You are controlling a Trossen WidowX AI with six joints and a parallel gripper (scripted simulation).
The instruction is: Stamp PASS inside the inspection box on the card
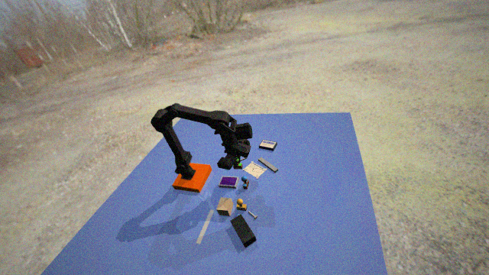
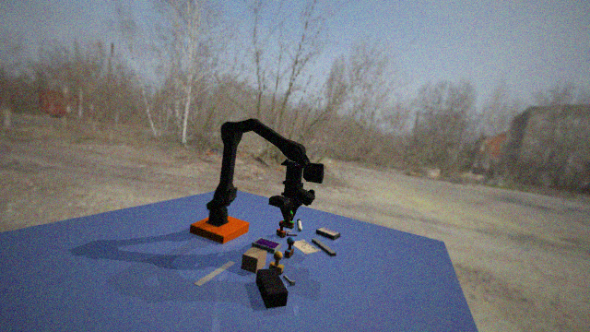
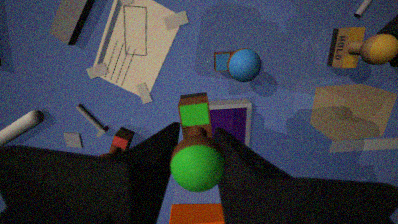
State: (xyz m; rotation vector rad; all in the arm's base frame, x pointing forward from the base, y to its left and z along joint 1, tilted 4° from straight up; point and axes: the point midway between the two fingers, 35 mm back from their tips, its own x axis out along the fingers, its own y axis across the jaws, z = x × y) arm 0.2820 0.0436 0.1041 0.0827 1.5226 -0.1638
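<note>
Now: gripper tip 100 mm above the beige card, 70 mm to the right of it and 50 mm short of it. From my gripper tip the other things lie so: blue-knobbed stamp 80 mm below, 40 mm to the right, 30 mm ahead; then green-knobbed stamp right at my gripper tip; then purple ink pad 100 mm below, 60 mm behind, 30 mm to the right.
</note>
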